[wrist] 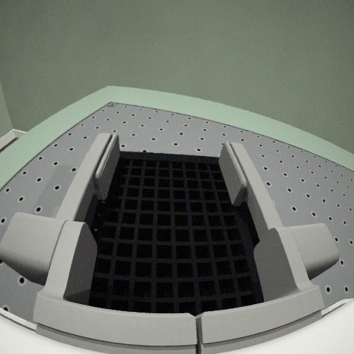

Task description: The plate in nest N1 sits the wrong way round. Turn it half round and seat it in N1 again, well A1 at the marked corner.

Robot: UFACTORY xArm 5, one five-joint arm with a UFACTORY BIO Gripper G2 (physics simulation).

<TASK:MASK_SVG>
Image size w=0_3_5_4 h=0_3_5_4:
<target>my gripper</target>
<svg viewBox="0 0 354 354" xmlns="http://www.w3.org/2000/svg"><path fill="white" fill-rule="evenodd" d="M0 242L1 261L27 280L44 285L41 291L37 291L34 300L32 320L37 324L0 308L0 354L354 354L354 298L342 299L320 311L320 308L324 307L320 288L310 282L339 260L339 251L327 225L313 223L283 226L268 191L242 143L225 141L218 164L232 206L240 206L241 202L247 202L259 242L255 245L253 253L263 293L262 303L204 311L195 316L190 313L140 313L88 306L97 245L84 218L93 194L96 194L98 199L107 197L119 159L117 133L98 133L75 173L55 218L17 211Z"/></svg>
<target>black well plate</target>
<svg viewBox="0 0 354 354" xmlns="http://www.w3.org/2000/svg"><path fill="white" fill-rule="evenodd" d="M119 151L119 159L114 169L107 197L105 199L98 199L90 230L96 241L97 254L93 268L88 306L140 313L190 313L195 316L204 311L237 308L264 302L254 261L254 244L251 240L242 206L232 206L228 190L218 164L219 157Z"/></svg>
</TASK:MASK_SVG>
